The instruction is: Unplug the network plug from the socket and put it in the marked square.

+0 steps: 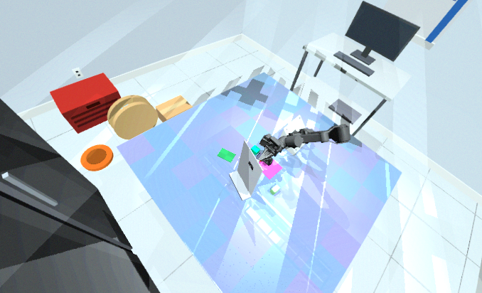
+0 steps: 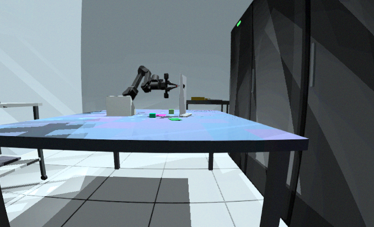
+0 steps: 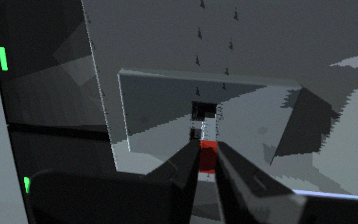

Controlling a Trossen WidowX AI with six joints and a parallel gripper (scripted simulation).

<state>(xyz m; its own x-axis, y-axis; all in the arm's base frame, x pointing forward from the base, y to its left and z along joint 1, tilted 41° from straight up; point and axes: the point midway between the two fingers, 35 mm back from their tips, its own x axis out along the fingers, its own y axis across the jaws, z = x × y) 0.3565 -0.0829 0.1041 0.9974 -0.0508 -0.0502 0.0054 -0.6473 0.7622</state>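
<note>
Now: the flat magenta square 15 cm behind my gripper tip, 1 cm to the left of it and 23 cm below it. Also, from my gripper tip: cyan cube 17 cm behind, 12 cm to the right, 21 cm below; plug 1 cm ahead; grey upright panel 5 cm ahead, 1 cm to the right, 9 cm below.
</note>
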